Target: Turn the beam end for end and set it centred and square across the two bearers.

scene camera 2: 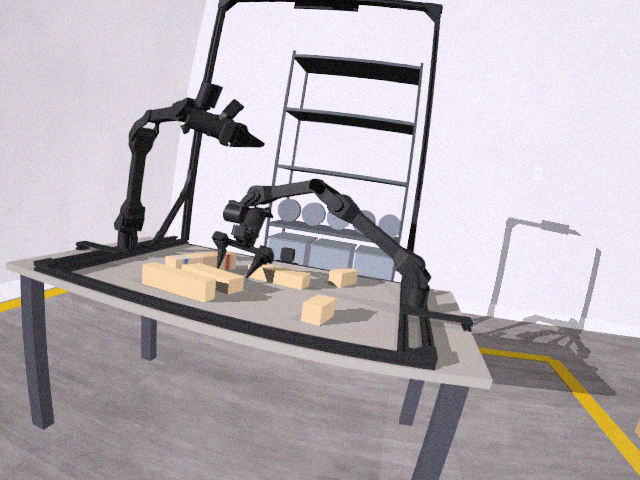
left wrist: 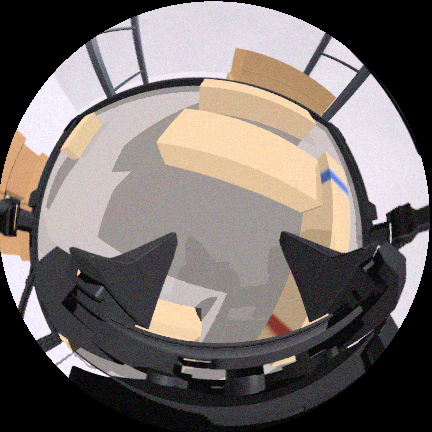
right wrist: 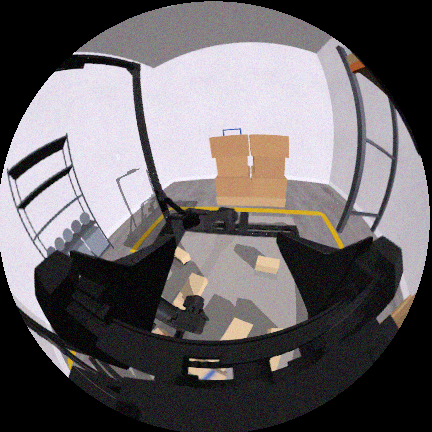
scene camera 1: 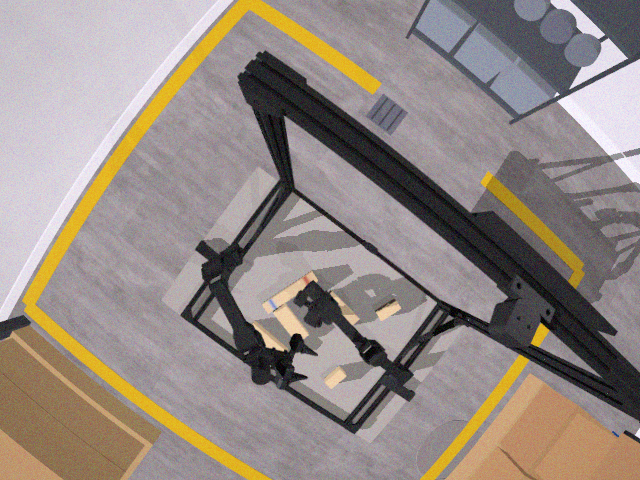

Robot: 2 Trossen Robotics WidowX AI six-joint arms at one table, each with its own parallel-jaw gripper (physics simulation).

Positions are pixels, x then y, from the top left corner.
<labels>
The left gripper [scene camera 2: 231,273] is open and holds nothing. Also in view: a beam [scene camera 2: 209,258]. The right gripper [scene camera 2: 262,145] is open and holds nothing.
</labels>
